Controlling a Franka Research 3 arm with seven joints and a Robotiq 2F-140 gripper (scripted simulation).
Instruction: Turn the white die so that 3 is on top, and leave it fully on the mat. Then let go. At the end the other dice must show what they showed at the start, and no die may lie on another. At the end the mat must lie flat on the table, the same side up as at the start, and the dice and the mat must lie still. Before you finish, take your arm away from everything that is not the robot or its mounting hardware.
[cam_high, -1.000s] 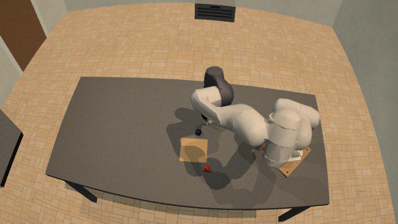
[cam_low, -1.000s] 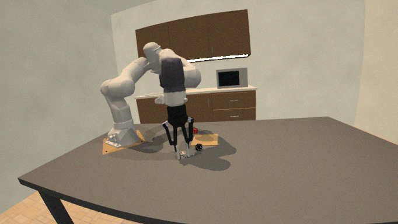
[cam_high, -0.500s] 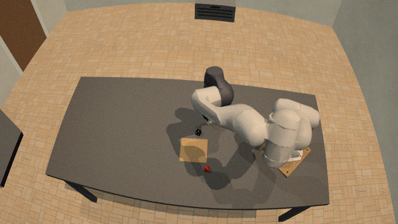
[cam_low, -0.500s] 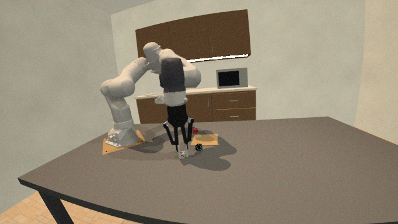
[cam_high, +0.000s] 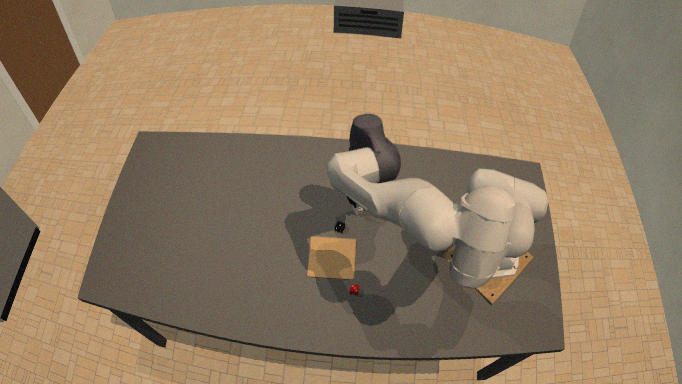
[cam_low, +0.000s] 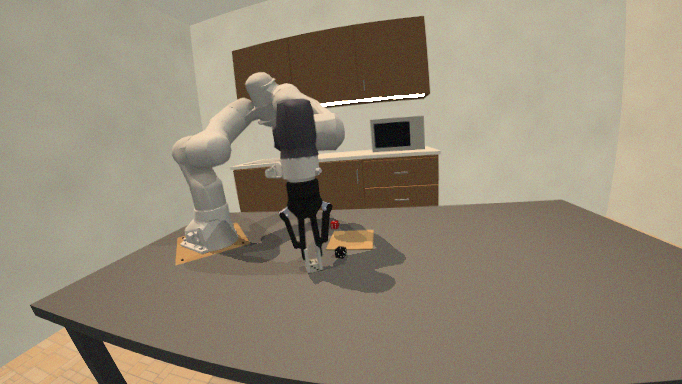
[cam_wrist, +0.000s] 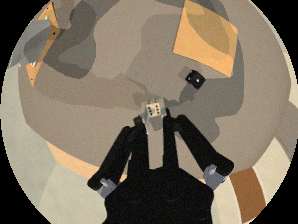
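Right now the tan mat is 6 cm ahead of my hand, 19 cm to the left of it and 3 cm below it. From my hand the other things lie so: red die: 3 cm behind, 29 cm to the left, 2 cm below; then black die: 5 cm ahead, 8 cm to the left, 2 cm below; then white die: 2 cm below.
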